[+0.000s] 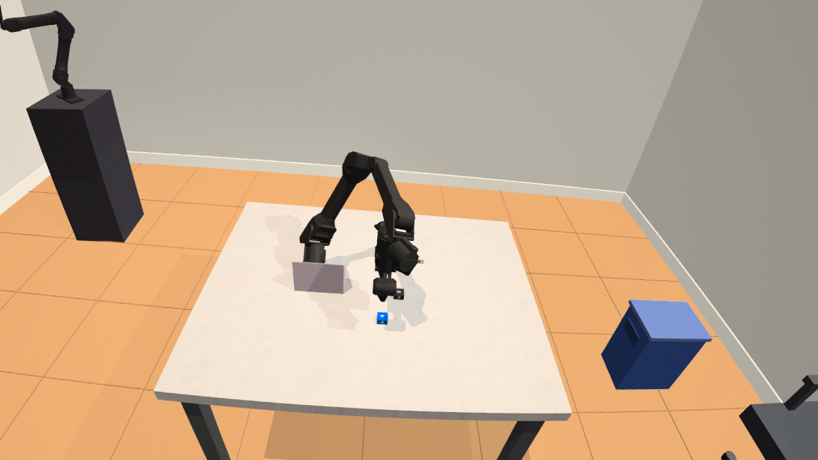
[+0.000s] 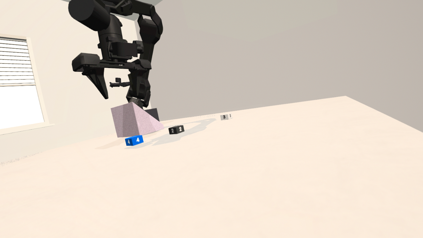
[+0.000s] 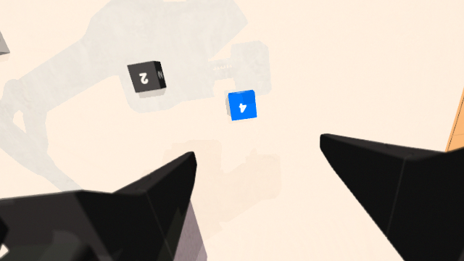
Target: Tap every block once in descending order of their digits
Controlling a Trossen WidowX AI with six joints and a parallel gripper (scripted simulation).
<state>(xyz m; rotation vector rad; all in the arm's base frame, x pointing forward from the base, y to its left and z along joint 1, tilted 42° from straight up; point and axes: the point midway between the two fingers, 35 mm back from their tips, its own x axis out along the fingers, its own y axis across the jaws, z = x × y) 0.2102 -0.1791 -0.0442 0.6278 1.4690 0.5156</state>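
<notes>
The blue block marked 4 lies 1 cm ahead of my gripper tip and 12 cm below it. Also, from my gripper tip: pale grey block marked 3: 15 cm ahead, 29 cm to the left, 12 cm below; then black block marked 2: 6 cm ahead, 11 cm to the left, 12 cm below.
</notes>
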